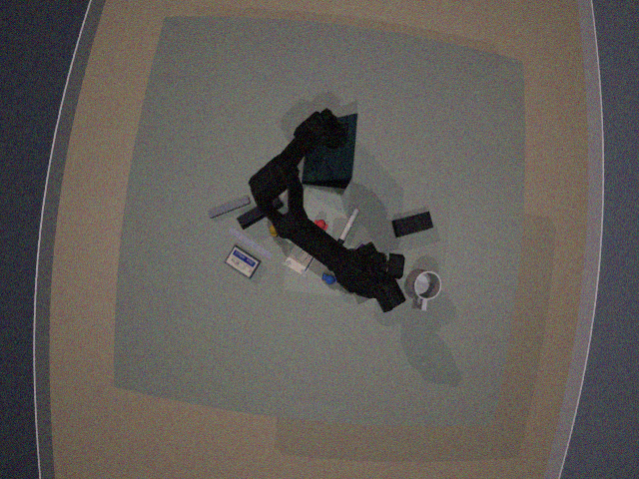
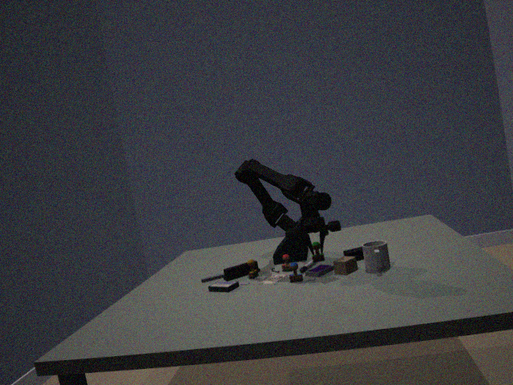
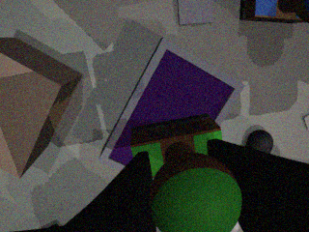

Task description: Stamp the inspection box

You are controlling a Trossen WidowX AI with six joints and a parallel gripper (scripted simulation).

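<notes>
Right now the purple ink pad is 60 mm below my gripper tip. Also, from my gripper tip: green-knobbed stamp (right at my gripper tip); then tan block (90 mm to the left, 40 mm below, 30 mm ahead); then marker (70 mm behind, 60 mm below, 50 mm to the right).
</notes>
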